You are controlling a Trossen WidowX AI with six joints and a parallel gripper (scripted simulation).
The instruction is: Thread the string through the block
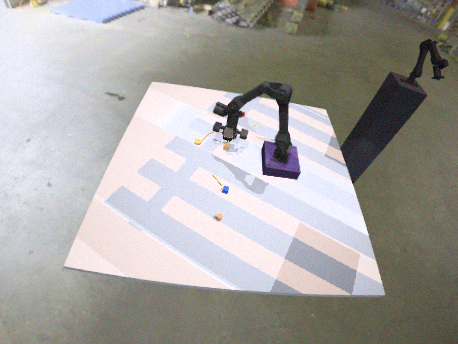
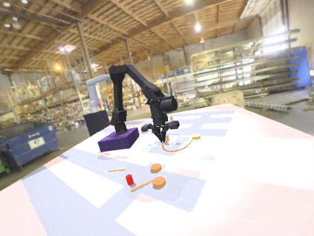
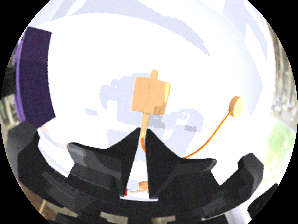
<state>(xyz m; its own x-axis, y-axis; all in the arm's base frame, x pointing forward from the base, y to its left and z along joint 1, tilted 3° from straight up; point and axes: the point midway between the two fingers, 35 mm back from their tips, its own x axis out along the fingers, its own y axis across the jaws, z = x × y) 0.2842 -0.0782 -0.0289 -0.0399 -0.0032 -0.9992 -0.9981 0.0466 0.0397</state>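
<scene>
Now: gripper tip 5 cm to the right of the wooden block. Also, from my gripper tip: red peg (4 cm behind, 28 cm to the right); blue cube (5 cm behind, 32 cm to the left); round wooden button (16 cm ahead, 5 cm to the left, 1 cm below).
</scene>
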